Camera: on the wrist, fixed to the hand. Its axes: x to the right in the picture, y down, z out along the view.
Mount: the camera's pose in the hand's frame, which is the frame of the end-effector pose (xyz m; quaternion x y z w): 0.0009 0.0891 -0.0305 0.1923 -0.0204 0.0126 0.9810
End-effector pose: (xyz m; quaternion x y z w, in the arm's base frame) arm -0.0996 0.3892 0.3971 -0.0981 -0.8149 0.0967 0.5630
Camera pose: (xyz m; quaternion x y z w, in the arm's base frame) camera -0.0668 0.4766 0.3846 0.0037 -0.7911 0.2607 0.5533
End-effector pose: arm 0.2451 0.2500 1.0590 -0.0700 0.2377 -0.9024 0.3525
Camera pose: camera 0.2892 0.2041 0.9896 -0.0163 0.0533 -0.9251 0.3755
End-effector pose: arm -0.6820 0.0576 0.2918 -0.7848 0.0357 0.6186 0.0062
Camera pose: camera -0.6579 -0.0330 0.3011 -0.7557 0.1638 0.6161 0.1499
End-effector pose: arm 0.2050 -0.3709 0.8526 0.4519 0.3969 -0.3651 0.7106
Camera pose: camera 0.2764 -0.3137 0.8748 0.5775 0.2990 -0.4348 0.6229
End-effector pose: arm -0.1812 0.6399 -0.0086 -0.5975 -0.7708 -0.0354 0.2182
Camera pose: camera -0.0890 0.6564 0.0009 -0.5546 -0.7599 0.1284 0.3137
